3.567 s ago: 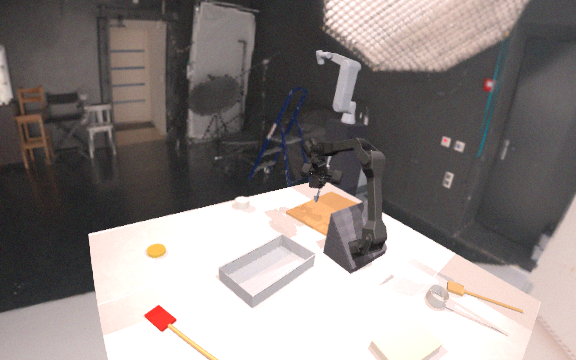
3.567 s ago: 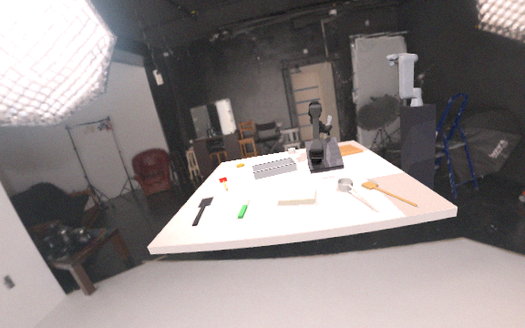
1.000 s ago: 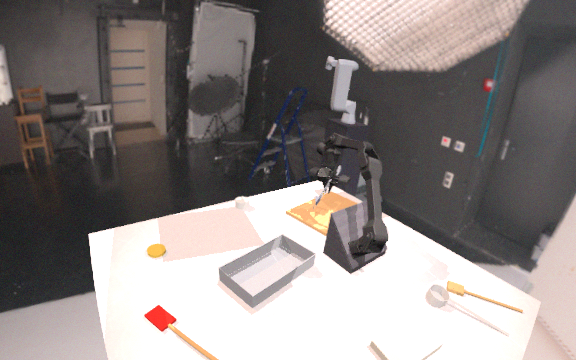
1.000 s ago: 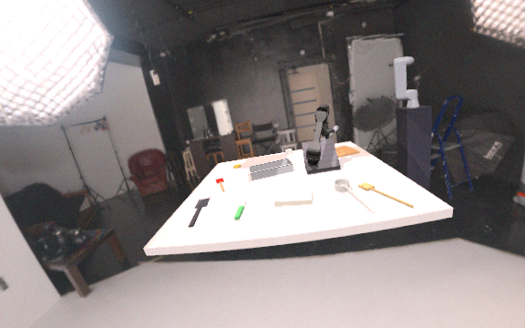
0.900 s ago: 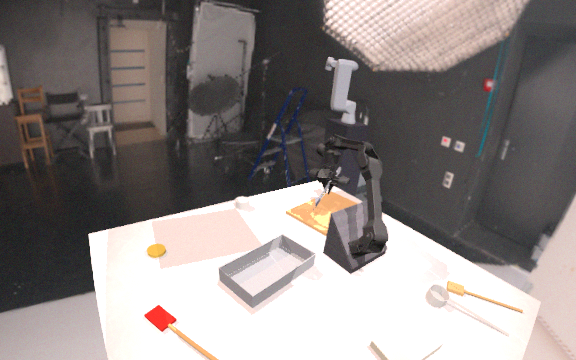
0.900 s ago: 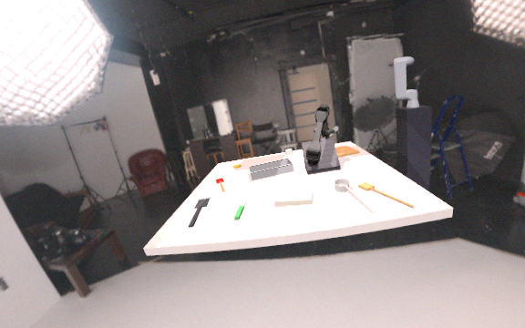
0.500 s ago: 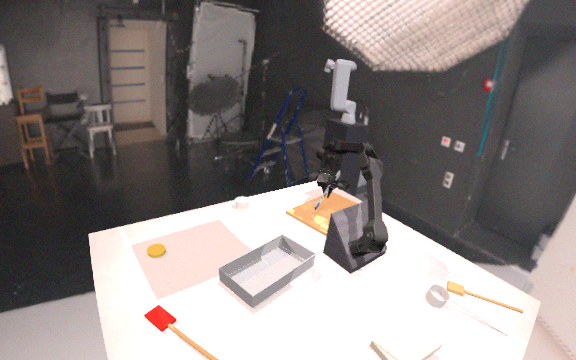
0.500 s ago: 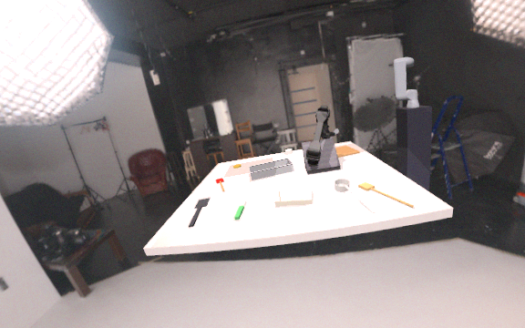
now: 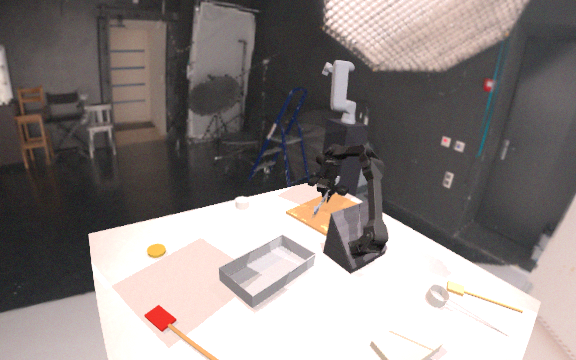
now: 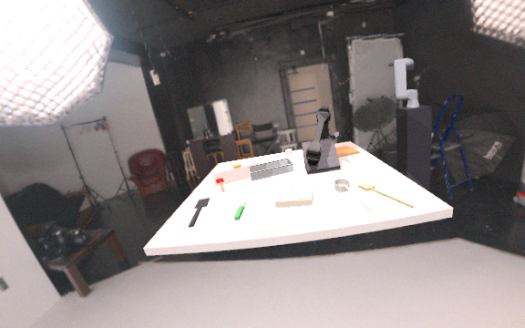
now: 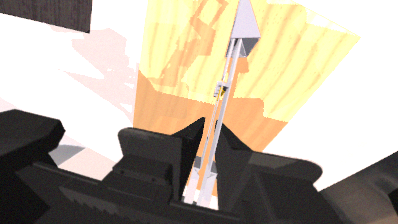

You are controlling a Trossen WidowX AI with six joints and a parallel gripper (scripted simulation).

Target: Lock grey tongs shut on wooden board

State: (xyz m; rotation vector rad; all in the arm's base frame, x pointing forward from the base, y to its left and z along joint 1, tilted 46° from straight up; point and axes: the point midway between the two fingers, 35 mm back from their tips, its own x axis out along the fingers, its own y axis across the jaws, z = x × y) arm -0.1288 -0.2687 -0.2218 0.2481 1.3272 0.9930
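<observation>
Now: gripper tip 6 cm above the wooden board, 4 cm past it and 1 cm to the left of it. The rest, counted from my gripper tip: yellow disc 77 cm ahead, 5 cm below, 2 cm to the right; then beige block 72 cm to the left, 26 cm ahead, 5 cm below; then grey roasting tin 44 cm ahead, 25 cm to the left, 4 cm below.
</observation>
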